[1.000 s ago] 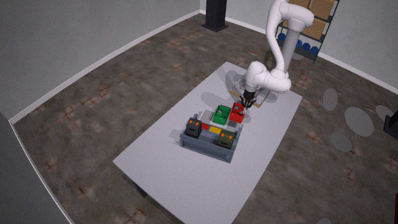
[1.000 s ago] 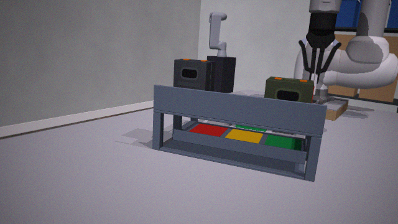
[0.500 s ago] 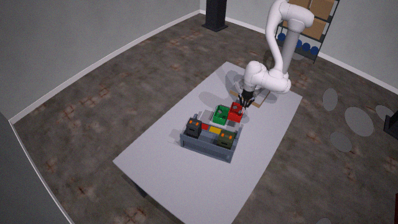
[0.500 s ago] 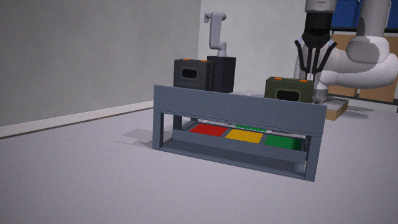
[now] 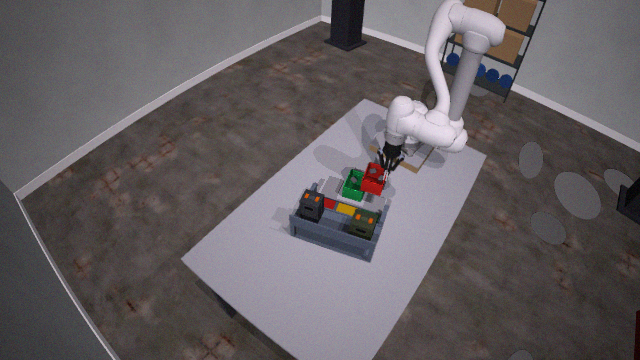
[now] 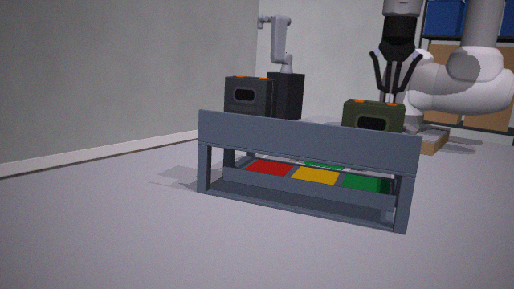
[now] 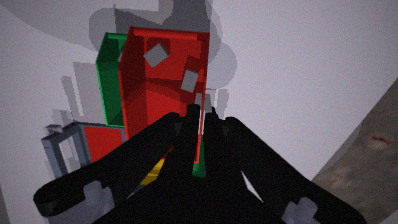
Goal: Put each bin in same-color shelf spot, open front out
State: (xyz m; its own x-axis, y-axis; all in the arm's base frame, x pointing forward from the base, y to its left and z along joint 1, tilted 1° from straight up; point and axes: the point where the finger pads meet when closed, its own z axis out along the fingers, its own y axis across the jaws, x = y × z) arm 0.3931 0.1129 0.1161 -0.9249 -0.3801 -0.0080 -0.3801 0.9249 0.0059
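Now: hand 10 mm short of the red bin, 50 mm to the left of it and 40 mm above it. Round my hand: olive box: 300 mm ahead, 100 mm to the left, 10 mm below; green bin: 50 mm ahead, 130 mm to the right, 120 mm below; dark grey box: 390 mm ahead, 110 mm to the right.
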